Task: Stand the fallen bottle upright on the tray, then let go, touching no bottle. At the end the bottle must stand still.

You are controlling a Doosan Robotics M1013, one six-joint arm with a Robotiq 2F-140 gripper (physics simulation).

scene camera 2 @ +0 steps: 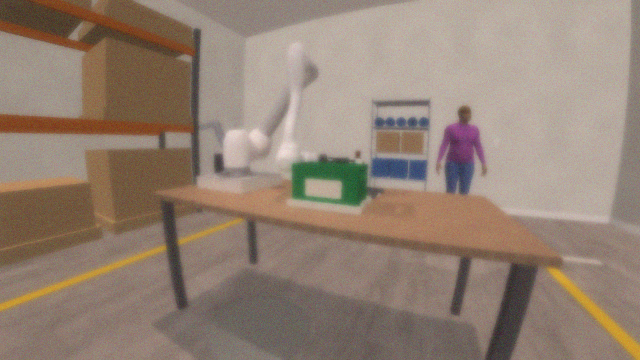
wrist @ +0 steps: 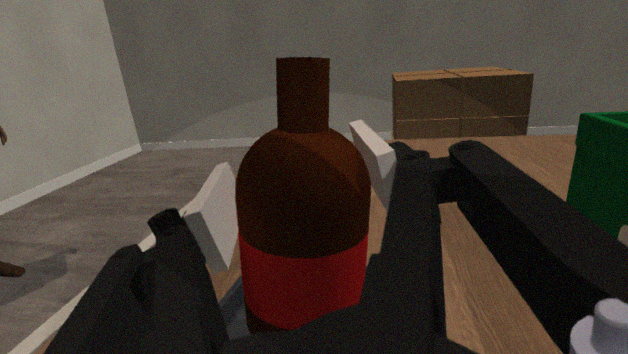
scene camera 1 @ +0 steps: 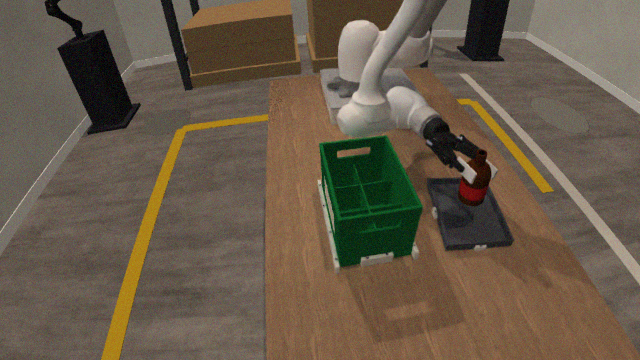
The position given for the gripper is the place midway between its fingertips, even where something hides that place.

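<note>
The gripper (scene camera 1: 484, 176) is visible, likewise in the wrist view as the gripper (wrist: 295, 164). A brown bottle (scene camera 1: 473, 194) can be seen, and again the bottle (wrist: 303, 191).
</note>
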